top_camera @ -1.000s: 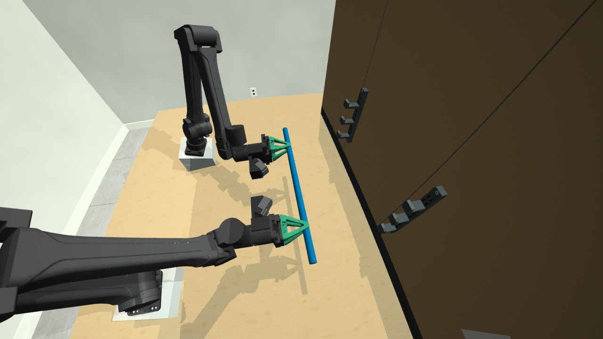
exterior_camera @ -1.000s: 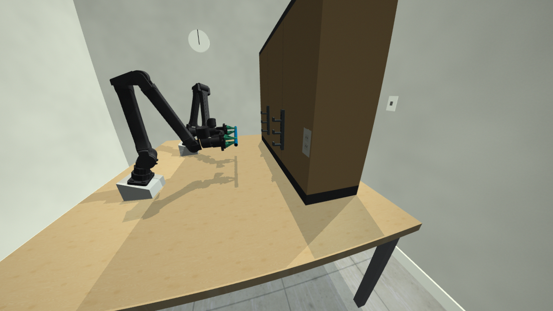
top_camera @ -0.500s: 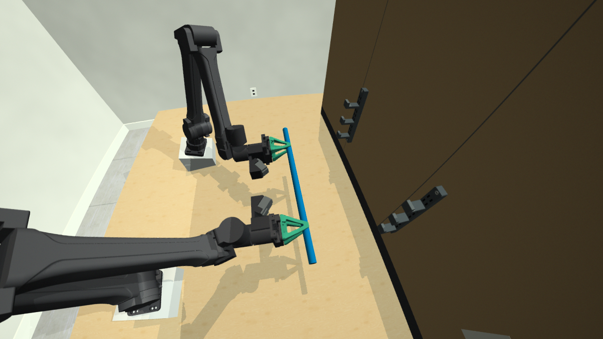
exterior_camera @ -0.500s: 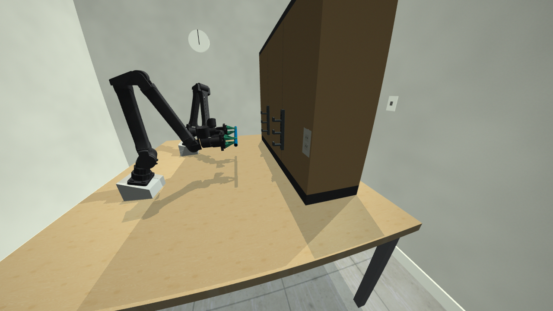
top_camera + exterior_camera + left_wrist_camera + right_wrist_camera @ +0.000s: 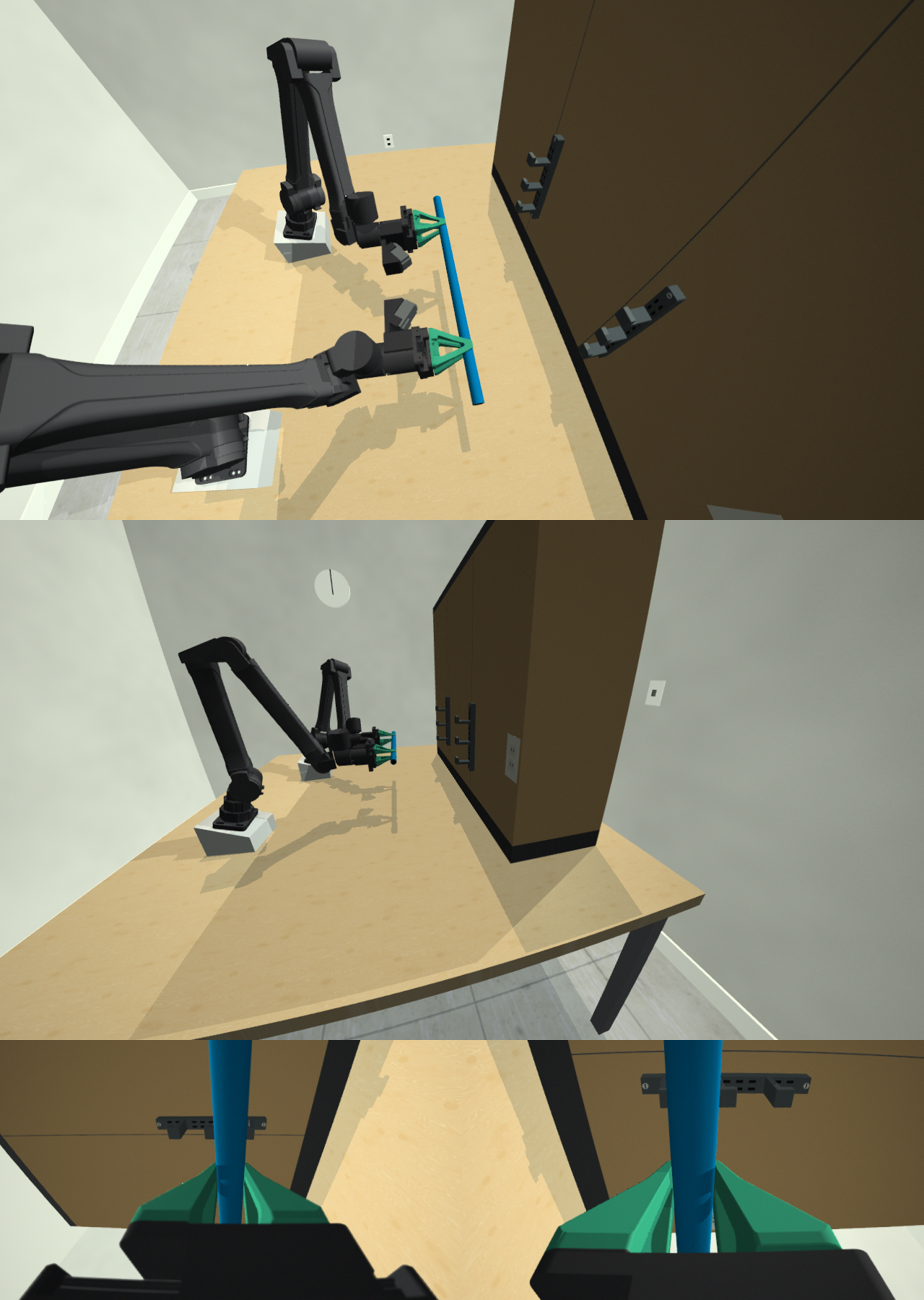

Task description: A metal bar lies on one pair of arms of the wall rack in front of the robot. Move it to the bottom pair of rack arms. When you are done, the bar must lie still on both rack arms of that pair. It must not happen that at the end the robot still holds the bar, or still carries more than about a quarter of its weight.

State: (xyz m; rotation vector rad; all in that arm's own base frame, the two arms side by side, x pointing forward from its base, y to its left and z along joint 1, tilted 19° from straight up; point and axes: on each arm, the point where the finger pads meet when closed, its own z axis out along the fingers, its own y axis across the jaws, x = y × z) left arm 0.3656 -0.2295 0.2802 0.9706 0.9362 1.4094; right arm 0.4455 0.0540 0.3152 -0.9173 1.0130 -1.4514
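Right now my right hand is 2 cm past the blue metal bar and 15 cm to the right of it. The rest, counted from my right hand: black plinth: 26 cm ahead, 24 cm to the left, 20 cm below; then tall brown cabinet: 41 cm ahead, 26 cm to the left, 22 cm above.
Right now the blue metal bar is 2 cm ahead of my left hand and 15 cm to the right of it. Round my left hand: black plinth (30 cm ahead, 6 cm to the right, 20 cm below); tall brown cabinet (45 cm ahead, 4 cm to the right, 22 cm above).
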